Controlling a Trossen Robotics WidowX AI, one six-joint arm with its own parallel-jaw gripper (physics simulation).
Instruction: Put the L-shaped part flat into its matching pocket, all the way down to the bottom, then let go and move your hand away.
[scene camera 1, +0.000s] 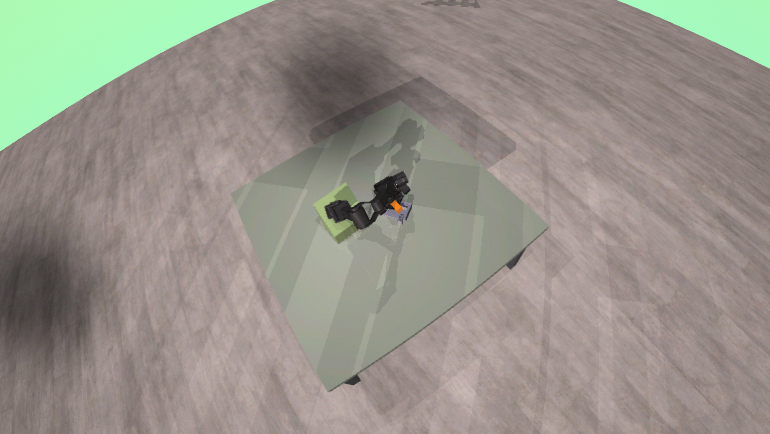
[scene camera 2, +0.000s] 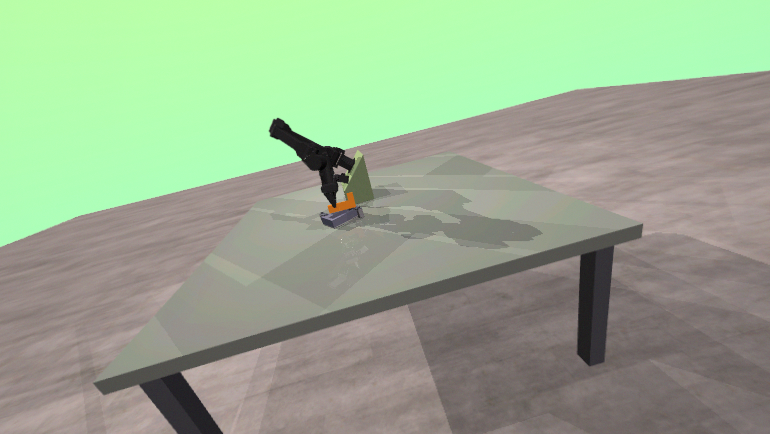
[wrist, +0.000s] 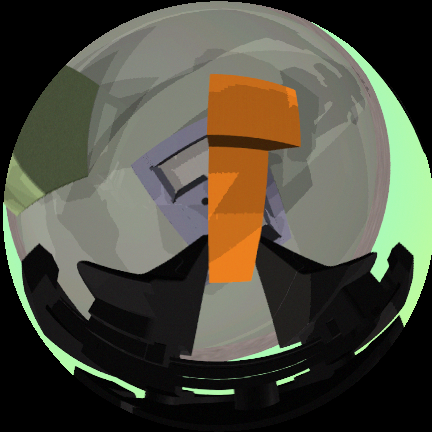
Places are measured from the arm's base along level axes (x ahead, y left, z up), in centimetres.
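Pixels of known places: gripper, fingertip midpoint: (scene camera 1: 396, 206) (scene camera 2: 335, 207) (wrist: 231, 241); arm's base at its link origin: (scene camera 1: 332, 210) (scene camera 2: 351, 165).
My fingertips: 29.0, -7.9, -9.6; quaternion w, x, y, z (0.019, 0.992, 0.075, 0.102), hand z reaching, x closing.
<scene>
For each thing: its top centre in the pictures, then the offset to it from my fingertips, as dx, dy, dz. "pt": a spot on its surface instead. Level surfaces: height alone.
- purple-grey pocket block at its top centre: (wrist: 233, 213) (scene camera 2: 339, 209) (scene camera 1: 395, 205) +0.2, +1.6, -1.2
- recess at a spot on its surface: (wrist: 187, 167) pt -3.3, +4.0, -5.5
- grey-green table at its surface level: dz -6.0
The orange L-shaped part (scene camera 1: 396, 206) (scene camera 2: 342, 205) (wrist: 237, 200) is held between my fingertips. In scene camera 2 its short leg points up. My gripper (scene camera 2: 334, 205) (wrist: 231, 241) is shut on its long leg. The purple-grey pocket block (scene camera 1: 403, 215) (scene camera 2: 340, 218) (wrist: 172, 220) stands on the table under the part. In the wrist view one recess (wrist: 187, 167) shows to the left of the part, and the part looks turned relative to the block. The part is above the block; whether it touches the block's top I cannot tell. The part hides the middle of the block.
A light green wedge-shaped stand (scene camera 1: 338, 232) (scene camera 2: 362, 183) (wrist: 57, 125) carries the arm's base, close to the pocket block. Both rest on the grey-green table (scene camera 1: 431, 258) (scene camera 2: 474, 199). The arm's shadow falls across the table.
</scene>
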